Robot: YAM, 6 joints.
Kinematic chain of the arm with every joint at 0, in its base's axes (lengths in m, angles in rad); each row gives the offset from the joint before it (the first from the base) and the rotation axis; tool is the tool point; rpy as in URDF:
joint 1: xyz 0 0 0.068 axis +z
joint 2: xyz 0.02 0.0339 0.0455 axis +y
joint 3: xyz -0.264 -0.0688 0 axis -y
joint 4: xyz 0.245 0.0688 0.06 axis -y
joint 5: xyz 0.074 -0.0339 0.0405 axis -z
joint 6: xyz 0.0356 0 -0.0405 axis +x
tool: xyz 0 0 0 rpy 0 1.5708 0
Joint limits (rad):
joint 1: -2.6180..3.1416
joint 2: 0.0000..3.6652
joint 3: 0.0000..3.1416
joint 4: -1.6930..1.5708
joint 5: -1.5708..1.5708
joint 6: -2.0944..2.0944
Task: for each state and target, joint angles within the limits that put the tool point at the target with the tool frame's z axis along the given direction. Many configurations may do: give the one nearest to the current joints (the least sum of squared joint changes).
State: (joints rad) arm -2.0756 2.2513 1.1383 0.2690 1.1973 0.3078
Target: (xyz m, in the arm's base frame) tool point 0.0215 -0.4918 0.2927 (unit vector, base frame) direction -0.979 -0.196 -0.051
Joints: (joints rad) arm -1.4551 2.1896 1.9699 -0.3387 1.4744 0.3078
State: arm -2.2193 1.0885 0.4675 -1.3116 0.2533 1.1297
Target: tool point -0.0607 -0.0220 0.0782 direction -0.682 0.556 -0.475
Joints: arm -2.2876 0.8149 0.0023 -0.6975 1.0748 1.1297
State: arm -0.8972 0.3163 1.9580 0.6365 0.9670 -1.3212
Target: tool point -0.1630 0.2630 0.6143 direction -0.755 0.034 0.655
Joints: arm -1.0913 0.7198 2.3712 0.4434 0.7130 -1.3212
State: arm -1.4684 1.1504 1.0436 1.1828 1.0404 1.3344
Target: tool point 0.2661 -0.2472 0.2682 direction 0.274 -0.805 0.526
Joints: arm -0.7060 1.8177 0.8736 1.5680 0.4499 1.3344
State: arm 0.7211 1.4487 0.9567 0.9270 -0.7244 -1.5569
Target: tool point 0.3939 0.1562 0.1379 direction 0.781 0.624 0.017
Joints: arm 0.3508 2.1394 0.9837 1.1736 -0.3232 -1.5569
